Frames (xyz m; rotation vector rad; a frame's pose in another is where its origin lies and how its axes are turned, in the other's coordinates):
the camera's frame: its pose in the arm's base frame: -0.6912 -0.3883 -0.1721 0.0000 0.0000 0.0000
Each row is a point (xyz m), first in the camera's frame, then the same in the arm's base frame.
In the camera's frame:
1: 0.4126 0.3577 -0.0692
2: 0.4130 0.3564 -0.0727
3: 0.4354 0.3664 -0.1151
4: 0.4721 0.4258 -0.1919
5: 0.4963 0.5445 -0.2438
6: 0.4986 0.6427 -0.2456
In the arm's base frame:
1: -0.2786 -0.0306 -0.2413
2: -0.2782 -0.0319 -0.2448
3: -0.2558 -0.0219 -0.2872
4: -0.2191 0.0375 -0.3640
5: -0.1949 0.1562 -0.4159
6: -0.1926 0.2544 -0.4177

